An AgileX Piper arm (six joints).
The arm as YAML. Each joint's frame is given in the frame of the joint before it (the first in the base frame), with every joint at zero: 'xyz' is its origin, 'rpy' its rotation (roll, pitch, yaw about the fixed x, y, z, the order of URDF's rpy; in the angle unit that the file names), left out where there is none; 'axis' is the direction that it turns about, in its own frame. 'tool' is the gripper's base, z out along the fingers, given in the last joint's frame.
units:
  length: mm
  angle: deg
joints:
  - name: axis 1
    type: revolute
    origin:
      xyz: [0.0, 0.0, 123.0]
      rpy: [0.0, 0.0, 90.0]
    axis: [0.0, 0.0, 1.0]
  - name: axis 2
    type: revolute
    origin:
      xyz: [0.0, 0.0, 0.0]
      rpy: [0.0, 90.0, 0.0]
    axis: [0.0, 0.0, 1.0]
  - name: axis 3
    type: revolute
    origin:
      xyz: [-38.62, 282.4, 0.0]
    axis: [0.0, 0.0, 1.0]
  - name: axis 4
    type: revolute
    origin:
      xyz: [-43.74, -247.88, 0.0]
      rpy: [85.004, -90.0, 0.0]
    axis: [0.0, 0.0, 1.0]
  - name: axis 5
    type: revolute
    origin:
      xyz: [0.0, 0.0, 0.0]
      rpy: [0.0, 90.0, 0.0]
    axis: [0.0, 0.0, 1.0]
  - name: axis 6
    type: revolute
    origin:
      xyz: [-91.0, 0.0, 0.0]
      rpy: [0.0, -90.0, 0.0]
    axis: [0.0, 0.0, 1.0]
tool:
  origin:
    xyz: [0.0, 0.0, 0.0]
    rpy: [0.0, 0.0, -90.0]
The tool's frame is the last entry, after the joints.
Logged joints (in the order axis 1, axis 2, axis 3, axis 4, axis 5, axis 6), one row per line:
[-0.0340 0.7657 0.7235 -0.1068 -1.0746 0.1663]
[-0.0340 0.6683 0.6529 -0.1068 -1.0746 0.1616]
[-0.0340 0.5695 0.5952 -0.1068 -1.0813 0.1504]
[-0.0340 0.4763 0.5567 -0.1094 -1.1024 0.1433]
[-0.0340 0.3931 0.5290 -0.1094 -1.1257 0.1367]
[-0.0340 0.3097 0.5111 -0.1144 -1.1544 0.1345]
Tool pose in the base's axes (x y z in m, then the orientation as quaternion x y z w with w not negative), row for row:
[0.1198 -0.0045 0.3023 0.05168 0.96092 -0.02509 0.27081]
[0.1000 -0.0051 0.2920 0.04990 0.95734 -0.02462 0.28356]
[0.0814 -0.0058 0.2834 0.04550 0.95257 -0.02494 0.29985]
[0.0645 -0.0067 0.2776 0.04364 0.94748 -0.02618 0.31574]
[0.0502 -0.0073 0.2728 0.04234 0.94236 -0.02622 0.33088]
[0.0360 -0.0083 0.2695 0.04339 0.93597 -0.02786 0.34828]
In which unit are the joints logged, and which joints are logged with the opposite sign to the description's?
The joints are logged in radians. Opposite sign: axis 1, axis 3, axis 5.
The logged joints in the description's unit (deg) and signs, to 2 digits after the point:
[1.95 43.87 -41.45 -6.12 61.57 9.53]
[1.95 38.29 -37.41 -6.12 61.57 9.26]
[1.95 32.63 -34.10 -6.12 61.95 8.62]
[1.95 27.29 -31.90 -6.27 63.16 8.21]
[1.95 22.52 -30.31 -6.27 64.50 7.83]
[1.95 17.74 -29.28 -6.55 66.14 7.71]

